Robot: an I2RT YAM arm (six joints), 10 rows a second.
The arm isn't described. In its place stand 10 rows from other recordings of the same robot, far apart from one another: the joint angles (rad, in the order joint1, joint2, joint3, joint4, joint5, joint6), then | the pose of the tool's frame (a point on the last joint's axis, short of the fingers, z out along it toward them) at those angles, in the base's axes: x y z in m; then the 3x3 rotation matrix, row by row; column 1 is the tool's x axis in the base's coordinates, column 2 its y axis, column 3 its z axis.
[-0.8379 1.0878 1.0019 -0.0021 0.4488 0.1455] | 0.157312 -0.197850 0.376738; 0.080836 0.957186 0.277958; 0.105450 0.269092 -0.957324; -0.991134 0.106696 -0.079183
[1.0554 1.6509 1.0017 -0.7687 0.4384 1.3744] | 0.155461 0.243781 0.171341; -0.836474 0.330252 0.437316; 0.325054 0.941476 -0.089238; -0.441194 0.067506 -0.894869
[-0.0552 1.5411 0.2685 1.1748 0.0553 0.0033] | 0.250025 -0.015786 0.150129; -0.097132 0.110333 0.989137; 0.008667 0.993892 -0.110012; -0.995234 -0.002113 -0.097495
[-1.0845 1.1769 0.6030 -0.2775 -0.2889 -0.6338] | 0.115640 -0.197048 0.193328; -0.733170 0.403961 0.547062; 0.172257 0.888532 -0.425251; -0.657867 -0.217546 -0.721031
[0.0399 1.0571 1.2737 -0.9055 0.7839 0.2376] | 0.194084 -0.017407 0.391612; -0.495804 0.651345 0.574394; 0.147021 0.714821 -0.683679; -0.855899 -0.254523 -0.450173
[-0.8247 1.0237 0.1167 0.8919 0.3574 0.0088] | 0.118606 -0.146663 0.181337; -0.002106 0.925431 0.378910; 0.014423 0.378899 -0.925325; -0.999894 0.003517 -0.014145
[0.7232 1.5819 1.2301 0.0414 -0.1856 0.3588] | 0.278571 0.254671 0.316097; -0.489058 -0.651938 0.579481; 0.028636 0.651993 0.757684; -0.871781 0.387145 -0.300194
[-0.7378 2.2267 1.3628 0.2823 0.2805 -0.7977] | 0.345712 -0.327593 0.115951; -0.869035 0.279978 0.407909; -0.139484 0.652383 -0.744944; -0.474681 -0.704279 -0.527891
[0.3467 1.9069 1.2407 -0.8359 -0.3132 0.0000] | 0.319962 0.127263 0.150876; -0.938281 -0.343156 -0.043275; -0.338995 0.887560 0.311962; -0.068642 0.307378 -0.949109
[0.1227 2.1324 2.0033 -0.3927 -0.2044 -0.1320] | 0.500962 0.069060 0.310651; -0.451631 -0.357038 0.817651; -0.185548 0.933988 0.305350; -0.872698 -0.013809 -0.488065
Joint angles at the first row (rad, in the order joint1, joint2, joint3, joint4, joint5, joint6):
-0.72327 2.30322 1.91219 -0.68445 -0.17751 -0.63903
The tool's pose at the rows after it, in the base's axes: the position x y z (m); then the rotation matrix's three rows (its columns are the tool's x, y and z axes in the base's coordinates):
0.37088 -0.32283 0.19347; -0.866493 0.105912 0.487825; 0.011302 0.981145 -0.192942; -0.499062 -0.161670 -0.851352
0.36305 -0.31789 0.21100; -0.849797 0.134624 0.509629; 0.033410 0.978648 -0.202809; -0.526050 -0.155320 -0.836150
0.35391 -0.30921 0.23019; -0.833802 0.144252 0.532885; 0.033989 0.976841 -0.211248; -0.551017 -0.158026 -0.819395
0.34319 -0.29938 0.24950; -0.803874 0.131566 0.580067; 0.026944 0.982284 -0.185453; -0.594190 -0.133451 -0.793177
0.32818 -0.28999 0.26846; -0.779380 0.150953 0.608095; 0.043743 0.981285 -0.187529; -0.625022 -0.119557 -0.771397
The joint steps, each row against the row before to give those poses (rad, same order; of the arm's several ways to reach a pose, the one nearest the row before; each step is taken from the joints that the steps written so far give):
-0.00610 -0.04907 -0.01897 -0.00115 -0.00472 0.02204
-0.00385 -0.05905 -0.03322 0.00142 -0.00933 0.02977
0.00000 -0.07189 -0.04438 0.00139 -0.00947 0.01235
-0.00385 -0.07558 -0.04644 0.00027 -0.05429 0.00707
-0.00899 -0.08422 -0.05434 -0.00011 -0.02330 0.02468

